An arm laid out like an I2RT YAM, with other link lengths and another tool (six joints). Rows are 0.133 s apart.
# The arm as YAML. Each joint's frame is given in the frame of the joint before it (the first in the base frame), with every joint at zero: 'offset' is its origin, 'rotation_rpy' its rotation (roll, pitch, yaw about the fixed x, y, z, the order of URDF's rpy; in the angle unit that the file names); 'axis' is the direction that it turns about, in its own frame. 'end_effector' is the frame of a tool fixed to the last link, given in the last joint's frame.
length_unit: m
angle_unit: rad
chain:
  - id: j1
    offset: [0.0, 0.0, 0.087]
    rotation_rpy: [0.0, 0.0, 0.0]
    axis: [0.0, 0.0, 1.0]
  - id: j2
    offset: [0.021, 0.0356, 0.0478]
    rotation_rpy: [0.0, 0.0, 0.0]
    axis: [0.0, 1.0, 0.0]
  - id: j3
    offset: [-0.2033, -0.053, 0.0]
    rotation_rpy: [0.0, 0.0, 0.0]
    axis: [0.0, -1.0, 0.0]
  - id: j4
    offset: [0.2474, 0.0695, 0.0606]
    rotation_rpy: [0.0, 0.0, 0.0]
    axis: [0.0, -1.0, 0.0]
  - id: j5
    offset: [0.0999, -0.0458, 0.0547]
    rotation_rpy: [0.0, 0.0, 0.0]
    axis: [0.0, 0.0, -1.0]
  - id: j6
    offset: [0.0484, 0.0, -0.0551]
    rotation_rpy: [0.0, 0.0, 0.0]
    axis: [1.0, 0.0, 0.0]
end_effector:
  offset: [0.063, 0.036, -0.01]
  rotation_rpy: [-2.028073, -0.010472, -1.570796]
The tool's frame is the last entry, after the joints.
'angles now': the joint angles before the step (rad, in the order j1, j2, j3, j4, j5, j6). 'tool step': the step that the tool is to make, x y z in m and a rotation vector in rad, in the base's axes. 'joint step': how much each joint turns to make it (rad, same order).
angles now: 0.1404 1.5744 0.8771 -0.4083 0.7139 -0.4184
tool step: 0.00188 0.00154 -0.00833 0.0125 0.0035 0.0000
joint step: -0.0002 0.0321 0.0003 0.0254 -0.0116 0.0073
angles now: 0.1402 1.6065 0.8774 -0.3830 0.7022 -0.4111
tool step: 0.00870 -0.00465 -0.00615 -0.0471 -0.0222 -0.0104
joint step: -0.0016 0.0488 0.0045 0.0729 0.0483 -0.0198
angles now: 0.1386 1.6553 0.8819 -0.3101 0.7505 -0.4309
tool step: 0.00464 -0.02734 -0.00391 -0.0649 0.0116 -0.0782
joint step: -0.0634 0.0564 0.0299 0.0244 0.0629 -0.0232
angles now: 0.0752 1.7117 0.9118 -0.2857 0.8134 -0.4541
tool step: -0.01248 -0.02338 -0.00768 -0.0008 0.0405 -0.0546
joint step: -0.0706 -0.0028 -0.0293 0.0005 -0.0080 -0.0201
